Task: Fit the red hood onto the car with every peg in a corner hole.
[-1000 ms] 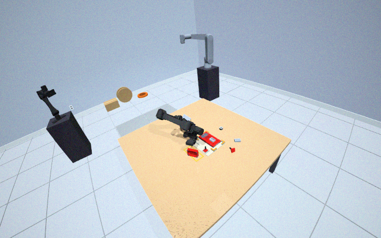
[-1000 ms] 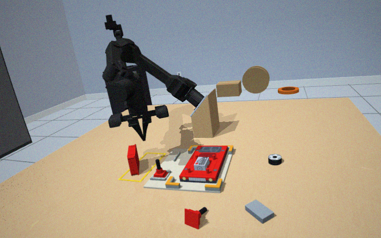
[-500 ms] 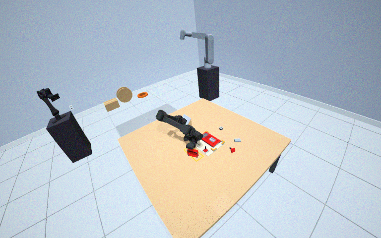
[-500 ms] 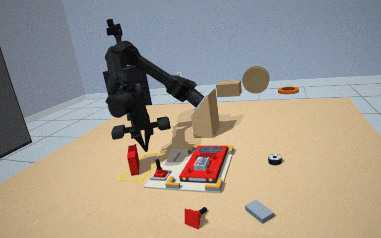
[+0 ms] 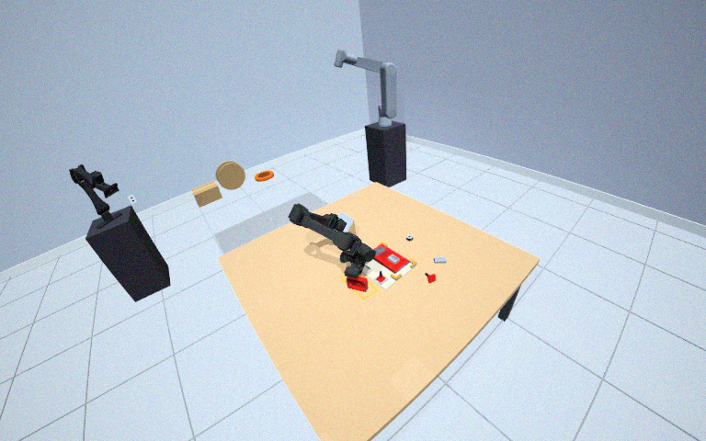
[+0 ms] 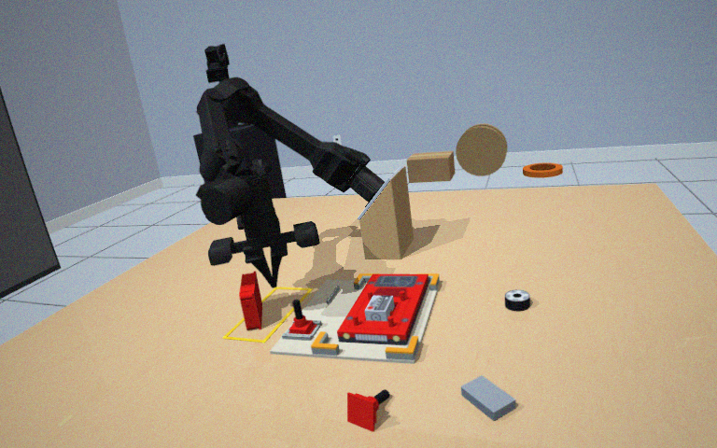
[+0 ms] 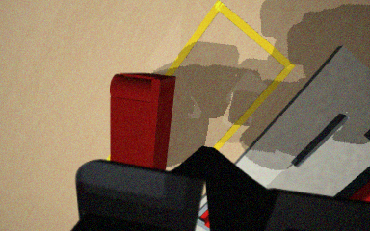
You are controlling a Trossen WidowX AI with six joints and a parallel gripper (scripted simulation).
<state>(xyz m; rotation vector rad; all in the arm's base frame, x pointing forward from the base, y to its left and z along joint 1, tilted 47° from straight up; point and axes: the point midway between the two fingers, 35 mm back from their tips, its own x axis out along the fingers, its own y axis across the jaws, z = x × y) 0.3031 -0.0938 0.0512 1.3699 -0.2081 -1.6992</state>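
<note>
The red hood is 30 mm to the right of my gripper tip, 30 mm ahead of it and 20 mm below it. From my gripper tip the other things lie so: grey engine block (210 mm to the left, 30 mm below, 10 mm ahead); wheel (410 mm to the left, 80 mm behind, 40 mm below).
</note>
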